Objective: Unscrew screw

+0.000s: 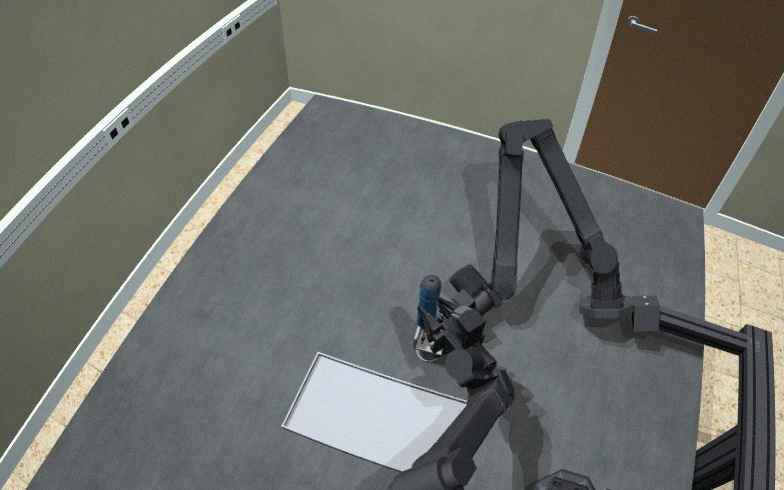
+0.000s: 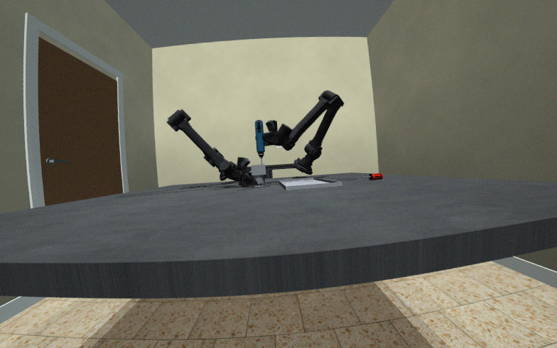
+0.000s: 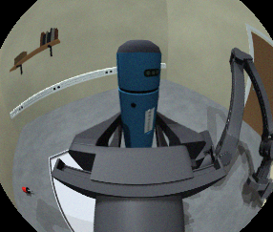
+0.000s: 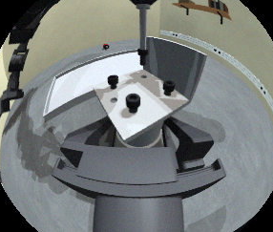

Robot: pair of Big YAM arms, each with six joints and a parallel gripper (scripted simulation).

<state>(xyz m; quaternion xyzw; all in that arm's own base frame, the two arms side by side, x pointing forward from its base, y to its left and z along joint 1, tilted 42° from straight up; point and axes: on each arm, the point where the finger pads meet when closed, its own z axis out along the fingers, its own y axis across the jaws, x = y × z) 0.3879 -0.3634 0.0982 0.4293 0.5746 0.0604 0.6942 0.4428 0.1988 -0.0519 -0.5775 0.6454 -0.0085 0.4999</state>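
The grey bracket lies 50 mm above my right hand. From my right hand the other things lie so: flat white tray 40 mm ahead, 220 mm to the left, 20 mm below; red-handled screwdriver 100 mm ahead, 550 mm to the left, 10 mm below.
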